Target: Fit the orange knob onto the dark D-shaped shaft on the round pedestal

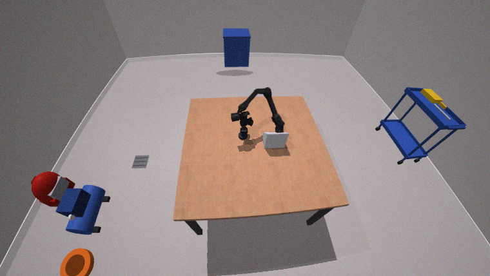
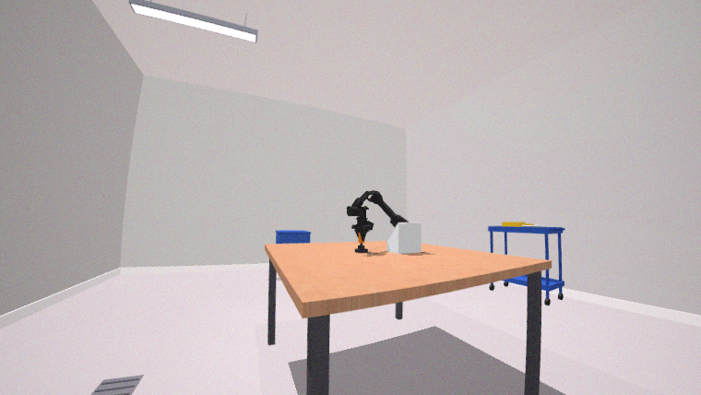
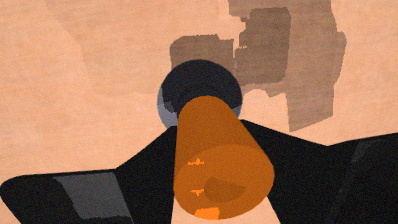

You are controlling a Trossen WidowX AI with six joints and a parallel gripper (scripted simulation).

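My gripper tip is now 20 mm below the orange knob. From my gripper tip the other things lie so: dark round pedestal: 40 mm below.
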